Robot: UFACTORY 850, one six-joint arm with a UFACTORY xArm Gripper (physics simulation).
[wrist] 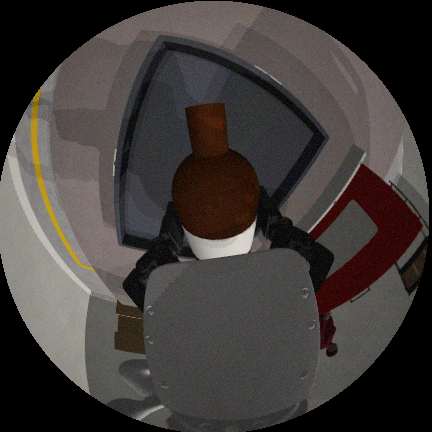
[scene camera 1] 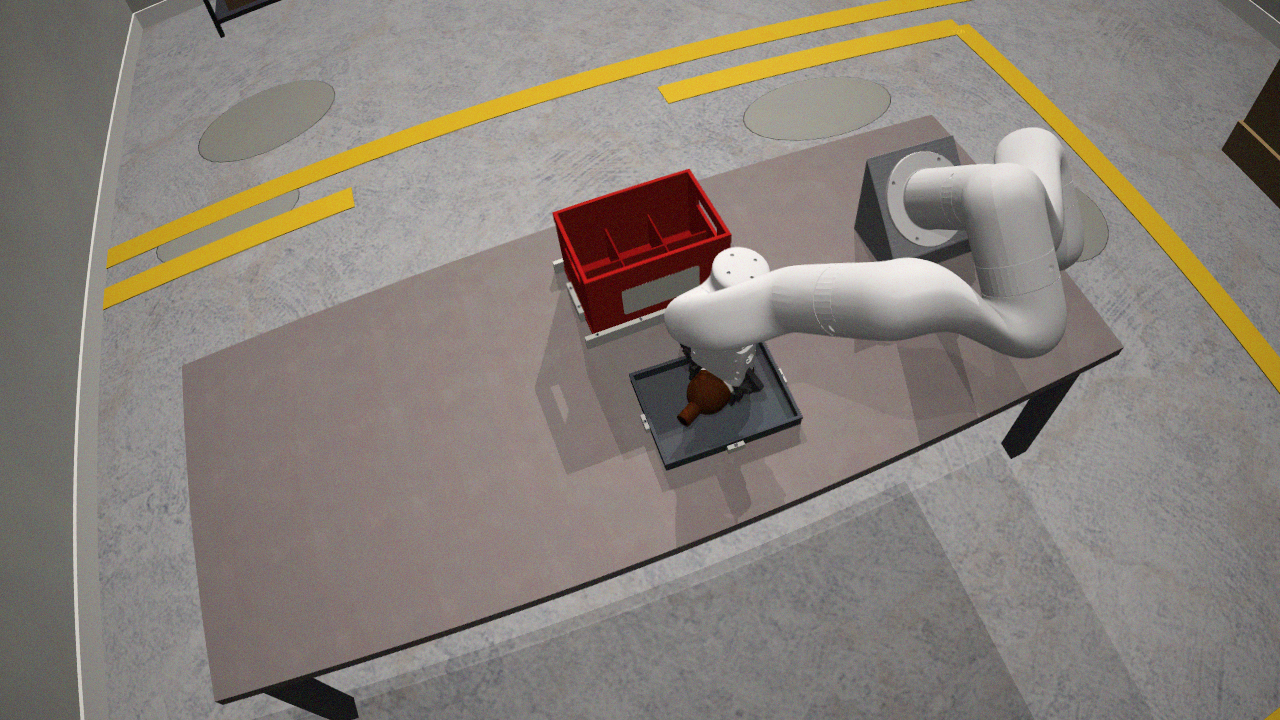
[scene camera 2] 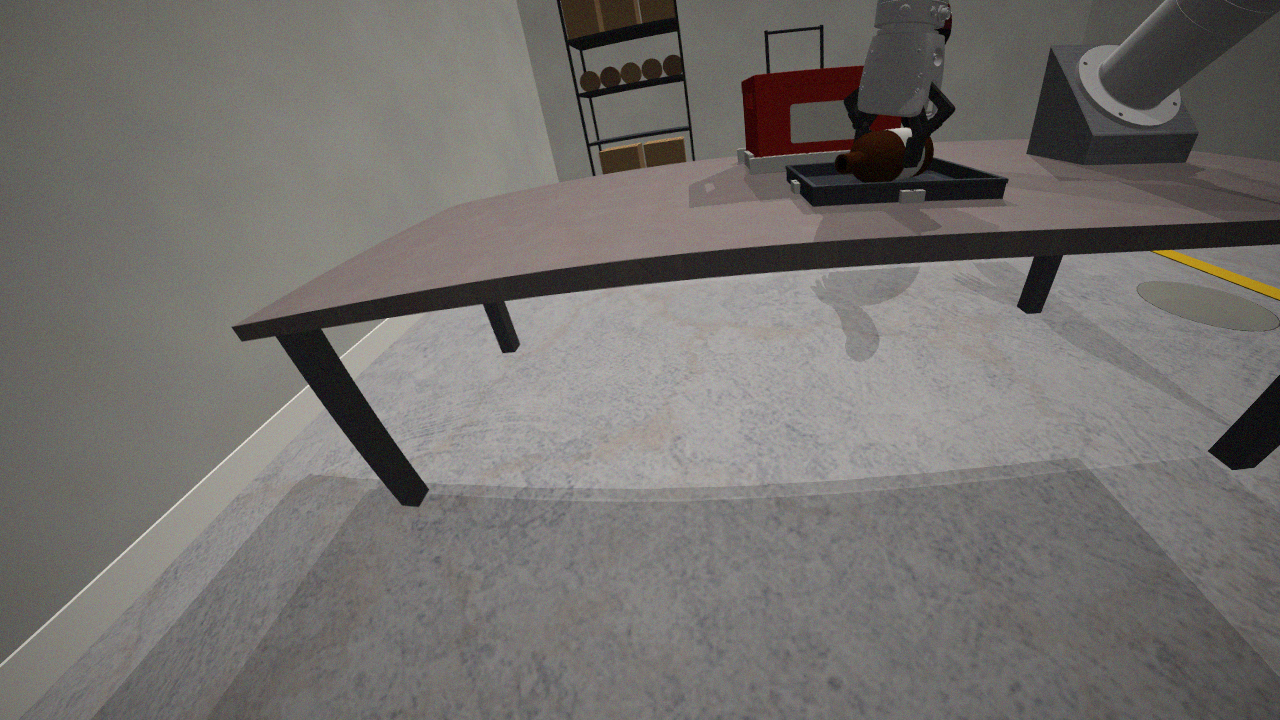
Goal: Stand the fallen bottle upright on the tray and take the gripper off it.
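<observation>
The brown bottle with a white label lies on its side in the shallow dark tray. Its neck points to the front left in the first scene view and away from the gripper in the wrist view. My gripper is over the label end, with one black finger against each side of the bottle, shut on it. The palm hides the bottle's base in the wrist view.
A red crate with dividers stands behind the tray, between pale edge strips. The arm's grey base block is at the right. A shelf rack stands beyond the table.
</observation>
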